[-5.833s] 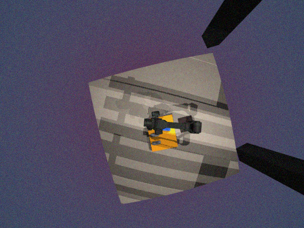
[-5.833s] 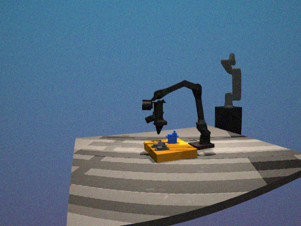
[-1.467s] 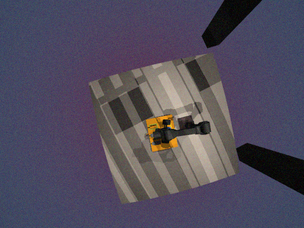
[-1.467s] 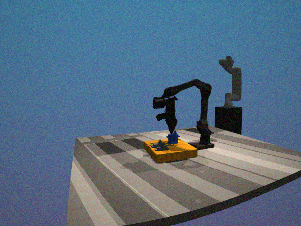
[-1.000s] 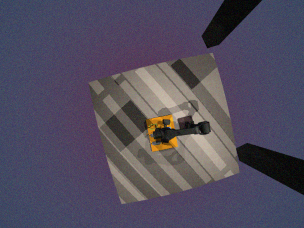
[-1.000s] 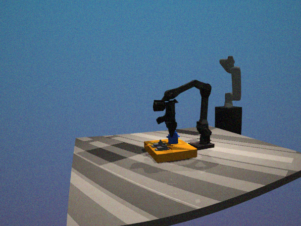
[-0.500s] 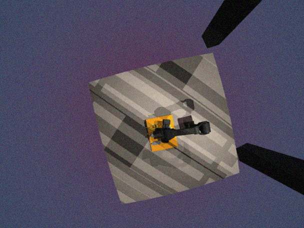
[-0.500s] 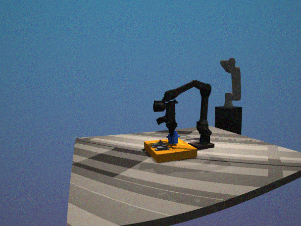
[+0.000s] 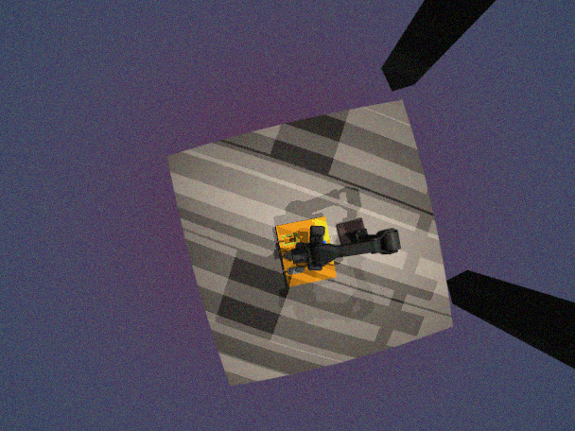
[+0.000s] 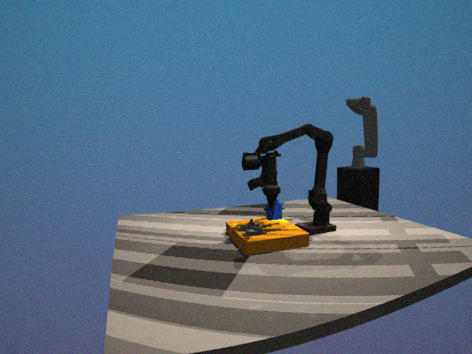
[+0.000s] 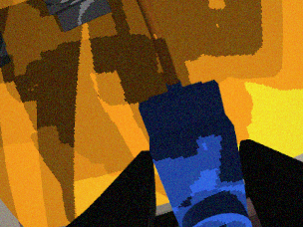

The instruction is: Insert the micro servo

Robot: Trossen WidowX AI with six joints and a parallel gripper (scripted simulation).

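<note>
My gripper tip is 3 cm to the right of the orange deck and 9 cm above it.
</note>
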